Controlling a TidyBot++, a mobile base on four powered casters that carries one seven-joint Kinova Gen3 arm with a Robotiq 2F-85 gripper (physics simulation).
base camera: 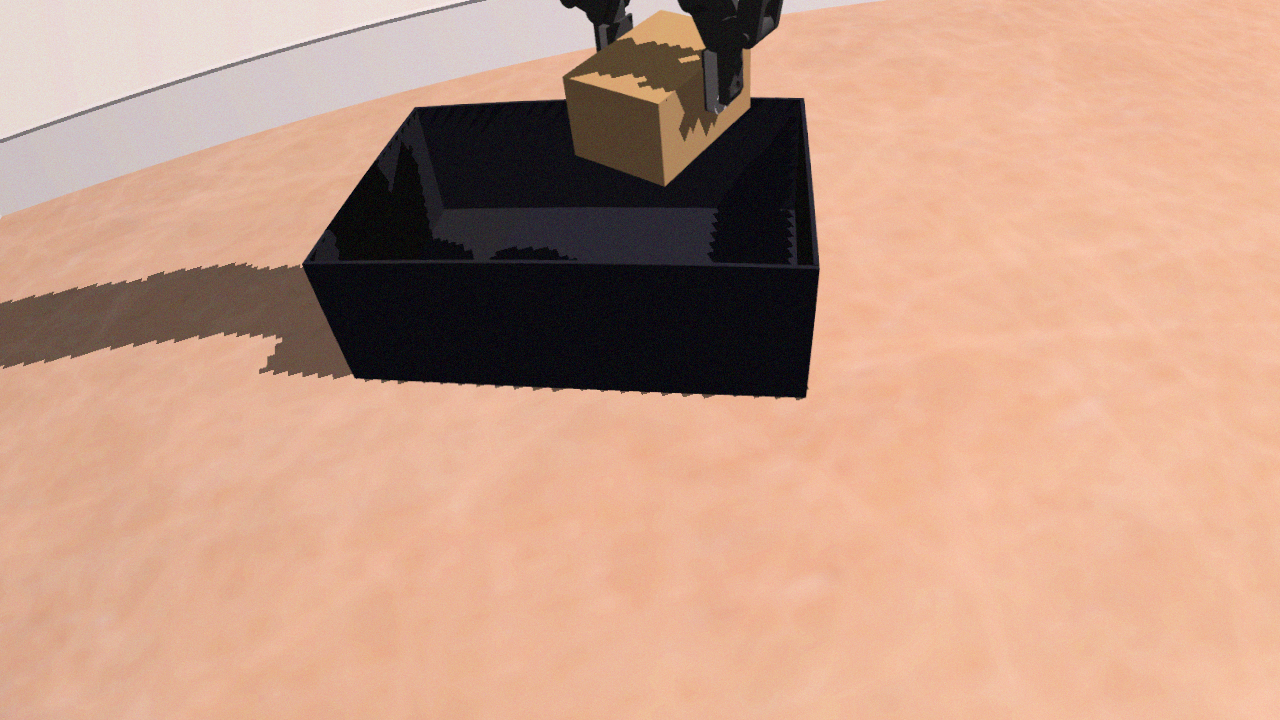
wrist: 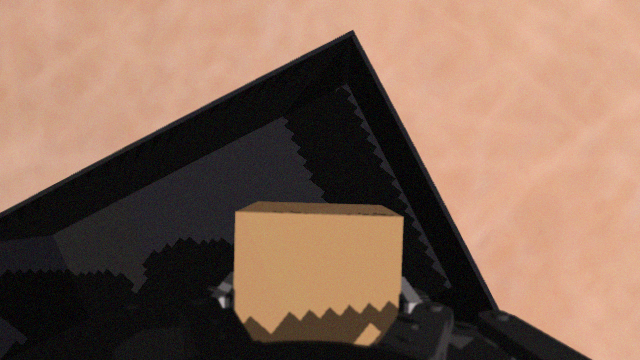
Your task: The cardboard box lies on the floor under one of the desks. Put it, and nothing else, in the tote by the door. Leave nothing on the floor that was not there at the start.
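Frame: origin at the arm's base, x back, y right, z up, level; metres.
Seen in the pictures: gripper, fingertip midpoint: (base camera: 669,91) (wrist: 316,296).
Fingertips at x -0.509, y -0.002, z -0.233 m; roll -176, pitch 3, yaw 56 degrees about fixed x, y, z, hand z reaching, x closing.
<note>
Pixels of each thing's top centre, then the offset from my fingertips to it. Level surfaces: height alone.
- tan cardboard box at its top centre: (wrist: 311,338) (base camera: 659,42) dy -0.003, dx +0.005, dz +0.032 m
- black tote at its top centre: (base camera: 573,167) (wrist: 206,285) dy -0.064, dx -0.030, dz -0.063 m
- pinkish floor at its surface level: dz -0.163 m
The tan cardboard box (base camera: 617,125) (wrist: 318,260) is held between the two fingers of my gripper (base camera: 666,71) (wrist: 316,296), which is shut on it. In the base camera view the box hangs over the far right part of the black tote (base camera: 572,326) (wrist: 165,134), with its lower corner below the level of the far rim and above the tote's floor. In the wrist view the tote's inside shows behind the box, with a corner beyond it. The upper part of the gripper is cut off in the base camera view.
The tote stands on the pinkish floor (base camera: 626,555) (wrist: 550,125). A pale wall with a grey skirting (base camera: 268,98) runs behind it at the upper left. A shadow falls on the floor to the left of the tote.
</note>
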